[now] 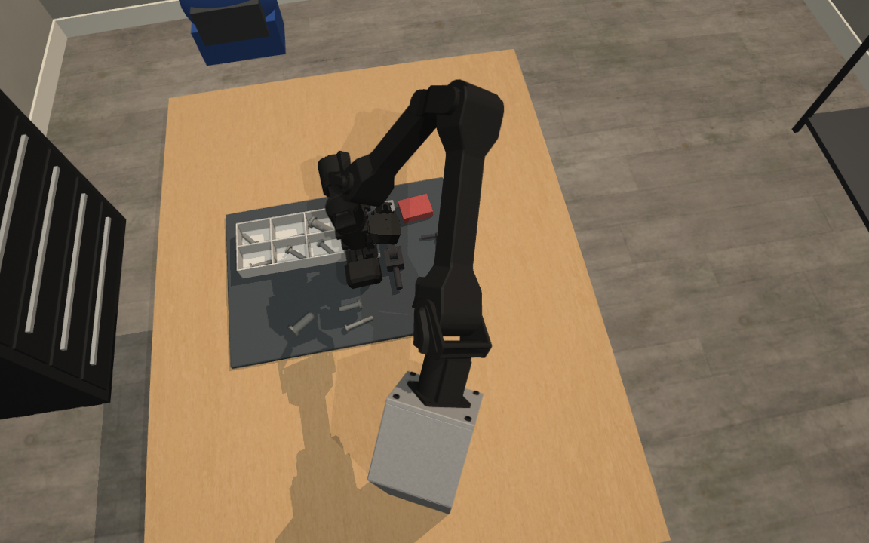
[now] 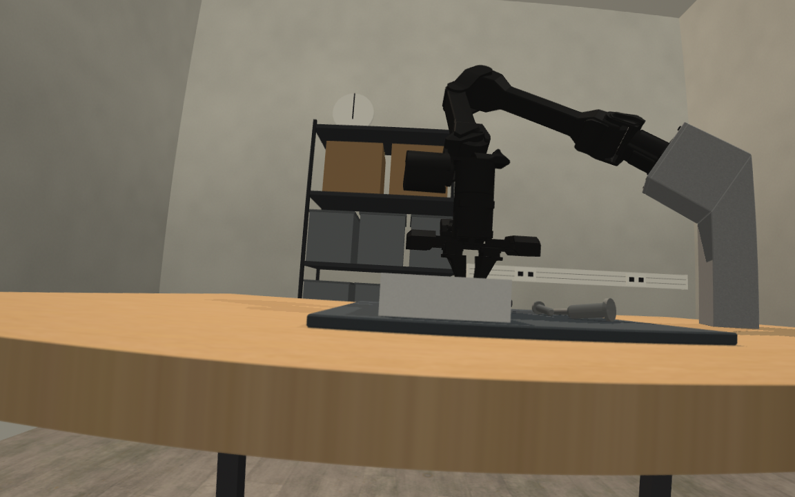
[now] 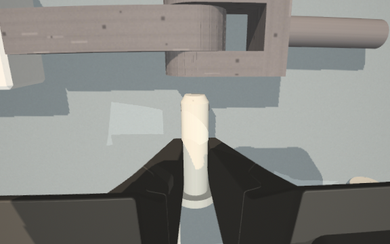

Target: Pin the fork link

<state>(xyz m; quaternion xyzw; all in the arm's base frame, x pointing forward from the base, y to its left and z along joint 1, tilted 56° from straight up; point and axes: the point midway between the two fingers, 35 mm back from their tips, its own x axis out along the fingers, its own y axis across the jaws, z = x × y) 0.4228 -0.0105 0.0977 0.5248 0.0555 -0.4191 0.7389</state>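
Right now the grey eye plate is 5 cm to the right of my hand, 3 cm below it and 1 cm behind it. Round my hand: long thin pin: 11 cm behind, 8 cm to the left, 4 cm below; dark mat: 5 cm below, 4 cm to the left, 2 cm ahead; mount block: 9 cm to the right, 6 cm ahead, 3 cm below.
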